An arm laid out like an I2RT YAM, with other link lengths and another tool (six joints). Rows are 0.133 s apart.
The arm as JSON. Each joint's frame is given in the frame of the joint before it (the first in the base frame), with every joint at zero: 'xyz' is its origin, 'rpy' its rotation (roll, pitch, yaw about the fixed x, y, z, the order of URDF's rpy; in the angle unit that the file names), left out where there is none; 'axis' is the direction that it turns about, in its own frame. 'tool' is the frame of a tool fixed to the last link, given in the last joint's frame.
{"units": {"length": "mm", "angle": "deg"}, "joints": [
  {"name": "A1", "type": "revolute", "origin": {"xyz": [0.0, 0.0, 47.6]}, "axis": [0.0, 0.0, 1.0]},
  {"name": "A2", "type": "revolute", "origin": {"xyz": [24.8, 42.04, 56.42], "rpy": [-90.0, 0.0, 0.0]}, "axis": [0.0, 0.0, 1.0]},
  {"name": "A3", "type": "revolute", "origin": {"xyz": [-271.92, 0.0, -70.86], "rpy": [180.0, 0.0, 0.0]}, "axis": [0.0, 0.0, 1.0]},
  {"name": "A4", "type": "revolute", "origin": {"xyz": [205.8, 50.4, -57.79]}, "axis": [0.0, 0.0, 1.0]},
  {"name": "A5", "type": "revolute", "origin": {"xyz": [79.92, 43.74, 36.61], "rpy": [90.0, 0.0, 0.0]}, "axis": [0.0, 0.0, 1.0]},
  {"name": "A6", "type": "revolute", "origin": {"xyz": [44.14, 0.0, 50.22], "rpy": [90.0, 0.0, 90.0]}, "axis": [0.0, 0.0, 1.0]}
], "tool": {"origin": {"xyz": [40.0, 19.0, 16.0], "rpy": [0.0, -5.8, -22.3]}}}
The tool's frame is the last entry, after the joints.
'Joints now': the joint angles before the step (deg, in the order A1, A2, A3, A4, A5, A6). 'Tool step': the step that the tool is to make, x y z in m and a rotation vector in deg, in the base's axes. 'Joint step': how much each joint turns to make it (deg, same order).
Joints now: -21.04, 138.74, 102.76, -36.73, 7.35, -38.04
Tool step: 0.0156, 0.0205, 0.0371, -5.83, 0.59, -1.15
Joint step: 3.79, -0.87, 7.06, -7.14, 6.93, 3.02
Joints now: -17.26, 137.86, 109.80, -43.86, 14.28, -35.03
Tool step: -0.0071, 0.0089, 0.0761, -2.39, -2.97, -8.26
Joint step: 1.30, -3.42, 13.35, -15.78, 4.42, 8.97
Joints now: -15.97, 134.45, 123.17, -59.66, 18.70, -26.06
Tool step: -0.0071, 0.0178, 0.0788, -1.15, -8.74, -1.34
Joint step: 1.95, -4.18, 12.67, -9.29, 0.21, 3.67
